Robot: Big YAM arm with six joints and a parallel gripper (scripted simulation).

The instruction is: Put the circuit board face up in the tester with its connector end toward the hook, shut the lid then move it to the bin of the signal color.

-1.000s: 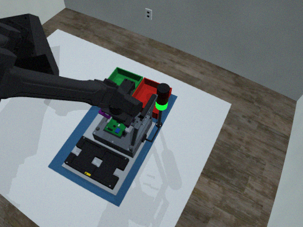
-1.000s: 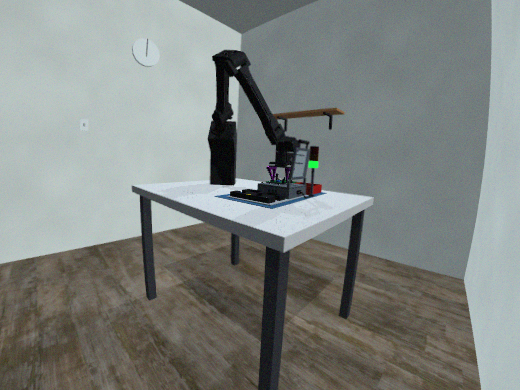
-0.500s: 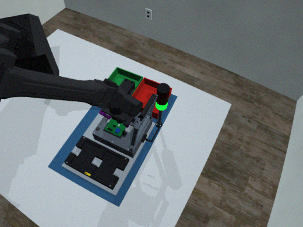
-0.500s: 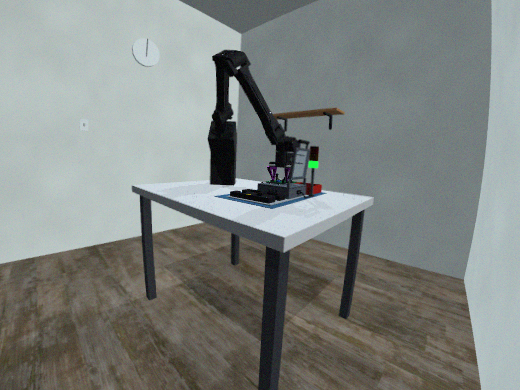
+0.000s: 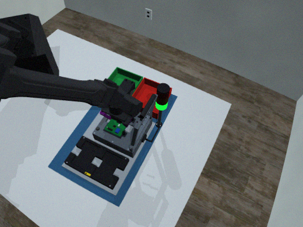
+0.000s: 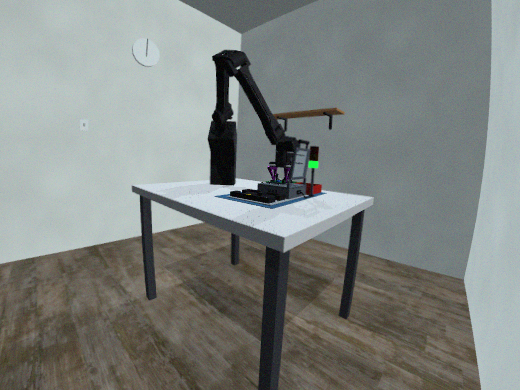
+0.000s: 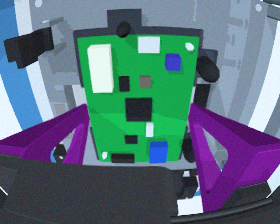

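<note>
Now: hand right at the green circuit board. The rest, counted from my hand: black latch hook 70 mm to the left, 50 mm behind, 10 mm above; then red bin 190 mm to the left, 80 mm ahead, 60 mm below; then tester lid 110 mm ahead, 110 mm above, 20 mm to the right.
</note>
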